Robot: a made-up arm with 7 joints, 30 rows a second.
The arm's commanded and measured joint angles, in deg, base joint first. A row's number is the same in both.
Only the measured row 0 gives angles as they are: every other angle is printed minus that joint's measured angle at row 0.
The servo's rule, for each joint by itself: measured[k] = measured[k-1] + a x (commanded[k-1-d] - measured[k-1]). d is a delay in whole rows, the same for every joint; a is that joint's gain. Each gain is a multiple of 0.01, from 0.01 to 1. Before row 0 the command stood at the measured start. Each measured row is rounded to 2 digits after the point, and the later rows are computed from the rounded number. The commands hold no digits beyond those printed.
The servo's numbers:
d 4
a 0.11 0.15 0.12 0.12 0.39 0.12 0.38
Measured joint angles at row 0: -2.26, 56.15, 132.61, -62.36, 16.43, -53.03, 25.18
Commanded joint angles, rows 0 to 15: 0.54, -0.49, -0.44, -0.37, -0.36, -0.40, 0.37; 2.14, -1.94, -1.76, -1.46, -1.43, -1.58, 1.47; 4.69, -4.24, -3.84, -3.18, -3.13, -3.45, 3.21; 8.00, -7.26, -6.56, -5.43, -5.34, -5.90, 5.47; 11.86, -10.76, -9.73, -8.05, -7.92, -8.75, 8.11; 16.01, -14.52, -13.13, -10.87, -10.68, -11.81, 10.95; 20.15, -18.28, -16.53, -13.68, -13.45, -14.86, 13.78; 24.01, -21.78, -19.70, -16.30, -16.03, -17.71, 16.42; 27.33, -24.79, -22.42, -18.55, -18.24, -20.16, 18.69; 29.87, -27.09, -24.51, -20.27, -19.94, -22.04, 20.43; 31.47, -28.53, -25.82, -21.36, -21.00, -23.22, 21.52; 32.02, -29.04, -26.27, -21.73, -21.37, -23.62, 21.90; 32.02, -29.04, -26.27, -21.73, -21.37, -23.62, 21.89; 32.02, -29.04, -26.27, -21.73, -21.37, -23.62, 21.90; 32.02, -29.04, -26.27, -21.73, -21.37, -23.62, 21.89; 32.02, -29.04, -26.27, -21.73, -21.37, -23.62, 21.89
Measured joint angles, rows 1 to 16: 0.00, 0.00, 0.00, 0.00, 0.00, 0.00, 0.00; 0.00, 0.00, 0.00, 0.00, 0.00, 0.00, 0.00; 0.00, 0.00, 0.00, 0.00, 0.00, 0.00, 0.00; 0.00, 0.00, 0.00, 0.00, 0.00, 0.00, 0.00; 0.06, -0.07, -0.05, -0.04, -0.14, -0.05, 0.14; 0.29, -0.35, -0.26, -0.21, -0.64, -0.23, 0.65; 0.77, -0.93, -0.69, -0.57, -1.61, -0.62, 1.62; 1.57, -1.88, -1.39, -1.15, -3.06, -1.25, 3.08; 2.70, -3.21, -2.39, -1.98, -4.96, -2.15, 4.99; 4.16, -4.91, -3.68, -3.05, -7.19, -3.31, 7.25; 5.92, -6.92, -5.22, -4.33, -9.63, -4.70, 9.73; 7.91, -9.15, -6.96, -5.77, -12.13, -6.26, 12.27; 10.05, -11.50, -8.82, -7.30, -14.51, -7.93, 14.71; 12.23, -13.84, -10.70, -8.86, -16.63, -9.62, 16.88; 14.35, -16.04, -12.51, -10.36, -18.33, -11.25, 18.64; 16.29, -17.99, -14.16, -11.72, -19.52, -12.73, 19.88
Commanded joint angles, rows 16 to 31: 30.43, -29.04, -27.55, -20.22, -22.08, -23.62, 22.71; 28.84, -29.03, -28.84, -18.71, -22.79, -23.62, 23.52; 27.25, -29.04, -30.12, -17.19, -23.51, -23.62, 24.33; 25.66, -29.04, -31.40, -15.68, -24.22, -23.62, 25.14; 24.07, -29.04, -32.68, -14.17, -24.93, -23.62, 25.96; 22.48, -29.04, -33.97, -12.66, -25.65, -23.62, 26.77; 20.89, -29.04, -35.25, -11.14, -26.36, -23.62, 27.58; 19.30, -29.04, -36.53, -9.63, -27.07, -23.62, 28.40; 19.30, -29.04, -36.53, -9.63, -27.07, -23.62, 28.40; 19.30, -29.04, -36.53, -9.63, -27.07, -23.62, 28.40; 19.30, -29.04, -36.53, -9.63, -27.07, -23.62, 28.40; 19.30, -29.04, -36.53, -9.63, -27.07, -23.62, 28.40; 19.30, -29.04, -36.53, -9.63, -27.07, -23.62, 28.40; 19.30, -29.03, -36.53, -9.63, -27.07, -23.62, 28.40; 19.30, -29.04, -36.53, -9.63, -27.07, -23.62, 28.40; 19.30, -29.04, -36.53, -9.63, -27.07, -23.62, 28.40
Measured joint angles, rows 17 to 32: 18.02, -19.65, -15.61, -12.92, -20.24, -14.04, 20.64; 19.56, -21.06, -16.89, -13.98, -20.68, -15.19, 21.12; 20.93, -22.26, -18.02, -14.91, -20.95, -16.20, 21.41; 22.15, -23.28, -19.01, -15.73, -21.11, -17.09, 21.59; 23.06, -24.14, -20.03, -16.27, -21.49, -17.87, 22.02; 23.70, -24.87, -21.09, -16.56, -22.00, -18.56, 22.59; 24.09, -25.50, -22.17, -16.64, -22.59, -19.17, 23.25; 24.26, -26.03, -23.28, -16.52, -23.23, -19.70, 23.97; 24.24, -26.48, -24.41, -16.24, -23.89, -20.17, 24.73; 24.05, -26.86, -25.56, -15.81, -24.58, -20.58, 25.51; 23.70, -27.19, -26.72, -15.25, -25.27, -20.94, 26.30; 23.22, -27.47, -27.90, -14.58, -25.97, -21.26, 27.10; 22.79, -27.71, -28.94, -13.99, -26.40, -21.54, 27.59; 22.41, -27.91, -29.85, -13.47, -26.66, -21.79, 27.90; 22.07, -28.08, -30.65, -13.01, -26.82, -22.01, 28.09; 21.77, -28.22, -31.36, -12.60, -26.92, -22.20, 28.21
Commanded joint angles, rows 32 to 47: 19.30, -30.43, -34.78, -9.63, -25.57, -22.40, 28.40; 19.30, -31.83, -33.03, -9.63, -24.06, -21.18, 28.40; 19.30, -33.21, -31.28, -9.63, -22.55, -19.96, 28.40; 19.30, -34.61, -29.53, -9.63, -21.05, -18.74, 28.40; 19.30, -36.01, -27.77, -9.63, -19.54, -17.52, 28.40; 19.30, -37.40, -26.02, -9.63, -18.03, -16.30, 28.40; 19.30, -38.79, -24.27, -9.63, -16.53, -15.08, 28.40; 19.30, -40.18, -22.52, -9.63, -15.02, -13.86, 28.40; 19.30, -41.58, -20.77, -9.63, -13.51, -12.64, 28.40; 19.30, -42.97, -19.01, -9.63, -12.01, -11.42, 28.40; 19.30, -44.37, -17.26, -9.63, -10.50, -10.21, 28.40; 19.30, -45.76, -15.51, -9.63, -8.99, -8.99, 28.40; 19.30, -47.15, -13.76, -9.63, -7.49, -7.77, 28.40; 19.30, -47.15, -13.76, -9.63, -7.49, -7.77, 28.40; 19.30, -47.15, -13.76, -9.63, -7.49, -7.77, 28.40; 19.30, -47.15, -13.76, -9.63, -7.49, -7.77, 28.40
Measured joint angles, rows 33 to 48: 21.50, -28.34, -31.98, -12.24, -26.98, -22.37, 28.28; 21.26, -28.44, -32.53, -11.93, -27.02, -22.52, 28.33; 21.04, -28.53, -33.01, -11.65, -27.04, -22.65, 28.36; 20.85, -28.61, -33.43, -11.41, -27.05, -22.77, 28.38; 20.68, -28.88, -33.59, -11.20, -26.47, -22.73, 28.39; 20.53, -29.32, -33.52, -11.01, -25.53, -22.54, 28.39; 20.39, -29.90, -33.25, -10.84, -24.37, -22.23, 28.39; 20.27, -30.61, -32.80, -10.69, -23.08, -21.81, 28.39; 20.16, -31.42, -32.20, -10.56, -21.70, -21.30, 28.39; 20.07, -32.32, -31.46, -10.45, -20.27, -20.70, 28.39; 19.99, -33.29, -30.60, -10.35, -18.81, -20.03, 28.39; 19.91, -34.32, -29.63, -10.26, -17.33, -19.29, 28.39; 19.84, -35.41, -28.57, -10.18, -15.84, -18.49, 28.39; 19.78, -36.54, -27.42, -10.11, -14.35, -17.64, 28.39; 19.73, -37.71, -26.20, -10.05, -12.85, -16.75, 28.39; 19.68, -38.92, -24.92, -10.00, -11.34, -15.82, 28.39
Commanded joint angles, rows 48 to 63: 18.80, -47.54, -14.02, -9.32, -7.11, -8.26, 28.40; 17.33, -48.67, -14.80, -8.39, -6.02, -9.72, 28.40; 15.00, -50.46, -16.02, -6.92, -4.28, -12.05, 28.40; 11.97, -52.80, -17.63, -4.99, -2.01, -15.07, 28.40; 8.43, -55.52, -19.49, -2.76, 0.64, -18.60, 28.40; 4.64, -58.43, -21.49, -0.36, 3.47, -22.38, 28.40; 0.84, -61.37, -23.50, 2.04, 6.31, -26.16, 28.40; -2.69, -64.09, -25.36, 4.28, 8.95, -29.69, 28.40; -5.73, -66.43, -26.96, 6.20, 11.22, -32.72, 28.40; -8.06, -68.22, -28.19, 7.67, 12.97, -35.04, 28.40; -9.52, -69.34, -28.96, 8.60, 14.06, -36.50, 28.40; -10.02, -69.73, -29.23, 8.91, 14.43, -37.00, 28.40; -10.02, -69.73, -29.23, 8.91, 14.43, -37.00, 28.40; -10.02, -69.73, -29.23, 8.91, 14.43, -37.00, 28.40; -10.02, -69.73, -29.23, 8.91, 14.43, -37.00, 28.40; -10.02, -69.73, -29.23, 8.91, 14.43, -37.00, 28.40
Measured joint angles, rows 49 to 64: 19.64, -40.15, -23.58, -9.96, -9.84, -14.85, 28.39; 19.60, -41.20, -22.40, -9.92, -8.92, -14.00, 28.39; 19.57, -42.09, -21.36, -9.89, -8.36, -13.25, 28.39; 19.54, -42.85, -20.45, -9.86, -8.02, -12.59, 28.39; 19.46, -43.55, -19.68, -9.80, -7.67, -12.07, 28.39; 19.23, -44.32, -19.09, -9.63, -7.03, -11.79, 28.39; 18.76, -45.24, -18.72, -9.30, -5.96, -11.82, 28.39; 18.01, -46.37, -18.59, -8.78, -4.42, -12.21, 28.39; 16.96, -47.74, -18.70, -8.06, -2.45, -12.98, 28.39; 15.60, -49.34, -19.03, -7.14, -0.14, -14.11, 28.39; 13.98, -51.14, -19.57, -6.04, 2.38, -15.56, 28.39; 12.15, -53.08, -20.26, -4.80, 4.94, -17.26, 28.39; 10.18, -55.08, -21.06, -3.48, 7.39, -19.12, 28.39; 8.17, -57.05, -21.92, -2.14, 9.57, -21.03, 28.39; 6.22, -58.89, -22.76, -0.85, 11.32, -22.89, 28.39; 4.43, -60.52, -23.54, 0.32, 12.53, -24.58, 28.39
